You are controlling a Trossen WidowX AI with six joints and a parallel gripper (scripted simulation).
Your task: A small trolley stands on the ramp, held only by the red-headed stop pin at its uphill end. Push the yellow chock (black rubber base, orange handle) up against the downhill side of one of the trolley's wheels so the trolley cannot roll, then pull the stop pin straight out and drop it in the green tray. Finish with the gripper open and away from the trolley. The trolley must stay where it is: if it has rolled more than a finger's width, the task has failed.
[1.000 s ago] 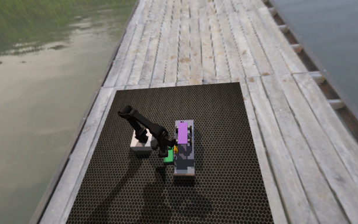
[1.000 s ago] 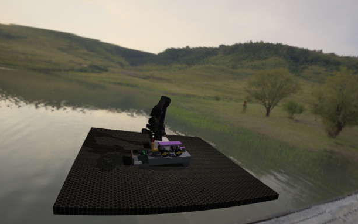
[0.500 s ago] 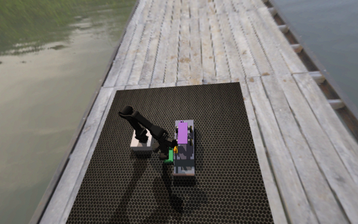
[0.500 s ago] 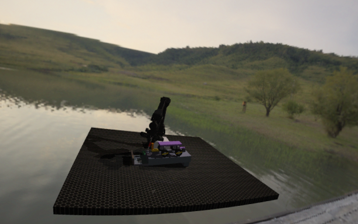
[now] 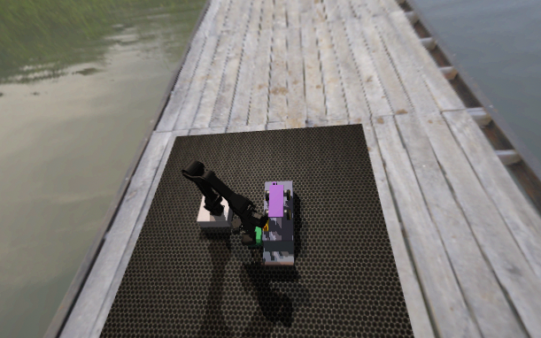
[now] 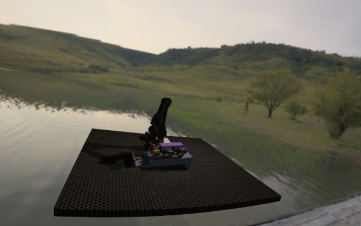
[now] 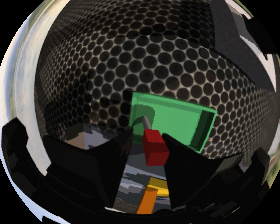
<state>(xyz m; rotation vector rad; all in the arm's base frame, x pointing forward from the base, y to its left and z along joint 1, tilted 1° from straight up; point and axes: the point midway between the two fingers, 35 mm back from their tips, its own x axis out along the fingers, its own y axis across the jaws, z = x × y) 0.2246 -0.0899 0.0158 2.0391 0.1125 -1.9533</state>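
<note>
My gripper tip is right at the red-headed stop pin. Round my gripper tip: yellow chock 5 cm ahead, 6 cm to the left, 3 cm above; then brown stop 15 cm ahead, 10 cm to the right, 2 cm below; then grey ramp 9 cm ahead, 16 cm to the left.
</note>
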